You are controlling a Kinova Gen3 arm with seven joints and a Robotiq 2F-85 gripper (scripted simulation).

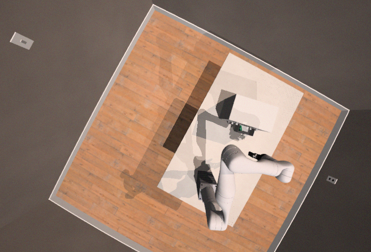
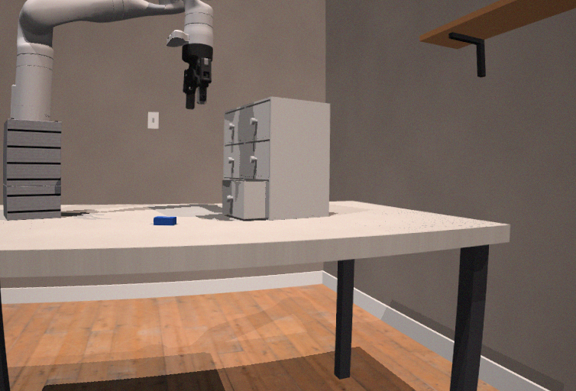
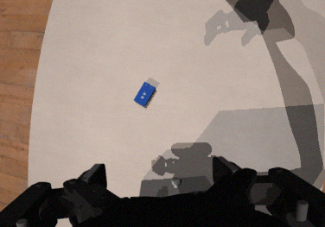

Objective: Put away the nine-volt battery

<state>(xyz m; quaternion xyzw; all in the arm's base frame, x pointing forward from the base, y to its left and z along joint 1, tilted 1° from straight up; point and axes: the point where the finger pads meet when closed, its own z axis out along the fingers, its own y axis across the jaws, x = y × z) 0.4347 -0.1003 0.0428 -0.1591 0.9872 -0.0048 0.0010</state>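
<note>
Now: the blue nine-volt battery 8 cm behind my hand, 4 cm to the right of it and 28 cm below it. Also, from my hand: green block: 14 cm ahead, 12 cm to the left, 27 cm below.
</note>
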